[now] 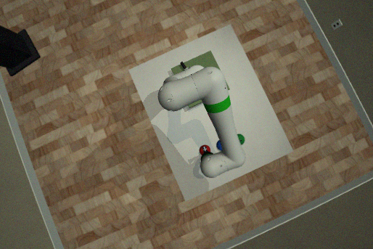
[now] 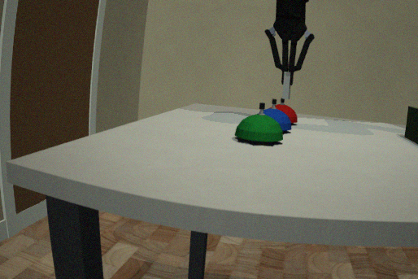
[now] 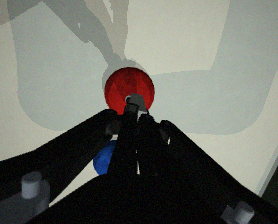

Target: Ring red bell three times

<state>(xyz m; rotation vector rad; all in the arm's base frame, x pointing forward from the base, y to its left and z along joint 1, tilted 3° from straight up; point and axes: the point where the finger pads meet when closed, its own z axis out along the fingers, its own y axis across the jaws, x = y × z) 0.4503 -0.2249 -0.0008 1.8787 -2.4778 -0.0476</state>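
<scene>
The red bell lies 6 cm below my hand and 1 cm ahead of it. Round my hand: blue bell (13 cm to the left, 5 cm below, 4 cm ahead); green bell (26 cm to the left, 8 cm ahead, 5 cm below).
</scene>
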